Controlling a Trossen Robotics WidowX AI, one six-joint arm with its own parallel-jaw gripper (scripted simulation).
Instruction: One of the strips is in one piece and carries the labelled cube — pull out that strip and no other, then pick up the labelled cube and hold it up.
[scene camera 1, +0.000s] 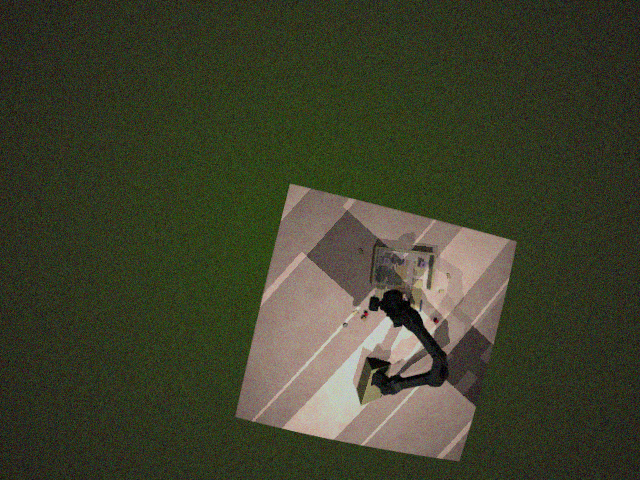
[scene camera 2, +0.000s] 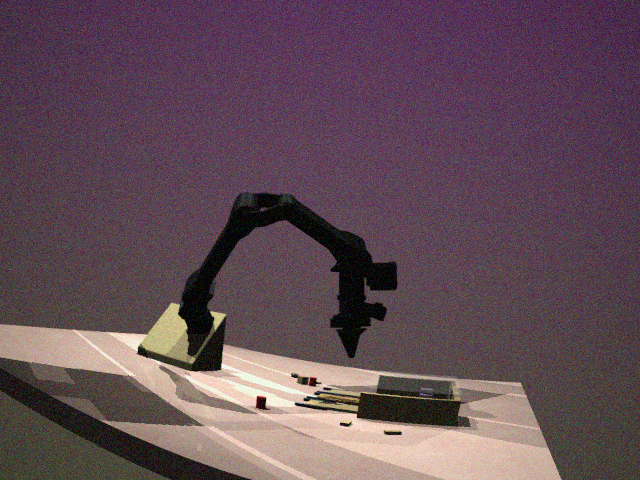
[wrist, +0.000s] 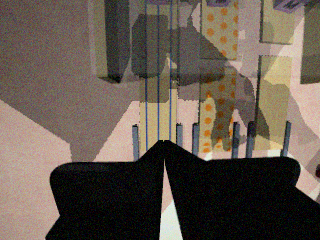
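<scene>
My gripper (scene camera 2: 351, 358) is shut, and it holds nothing. I can also see my gripper (wrist: 163, 145) in the wrist view.
</scene>
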